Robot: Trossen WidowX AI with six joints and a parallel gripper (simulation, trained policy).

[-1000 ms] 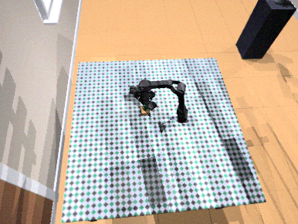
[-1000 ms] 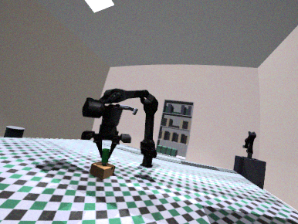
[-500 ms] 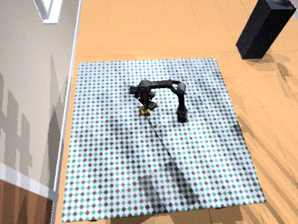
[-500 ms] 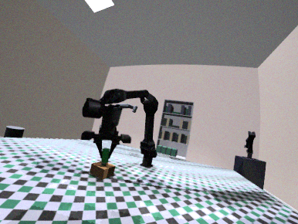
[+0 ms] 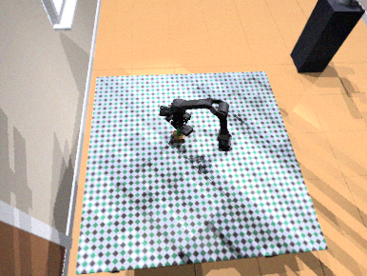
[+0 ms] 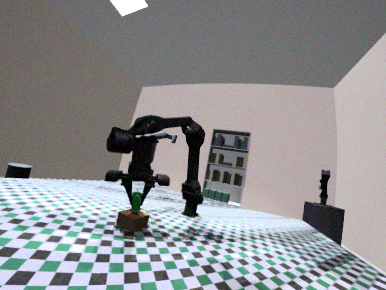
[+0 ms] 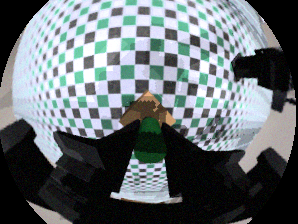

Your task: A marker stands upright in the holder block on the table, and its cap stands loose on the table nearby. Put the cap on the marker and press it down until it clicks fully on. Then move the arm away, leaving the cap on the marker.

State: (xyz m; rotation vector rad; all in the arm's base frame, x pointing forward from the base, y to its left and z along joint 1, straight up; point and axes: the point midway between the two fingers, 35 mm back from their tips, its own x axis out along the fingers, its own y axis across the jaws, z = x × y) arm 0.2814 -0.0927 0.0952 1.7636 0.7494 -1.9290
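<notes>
The green cap is 20 mm above my gripper tip and 10 mm ahead of it. The rest, counted from my gripper tip: green marker: 10 mm to the left, 10 mm ahead, 10 mm above; tan holder block: 40 mm below, 10 mm to the left, 10 mm ahead.
</notes>
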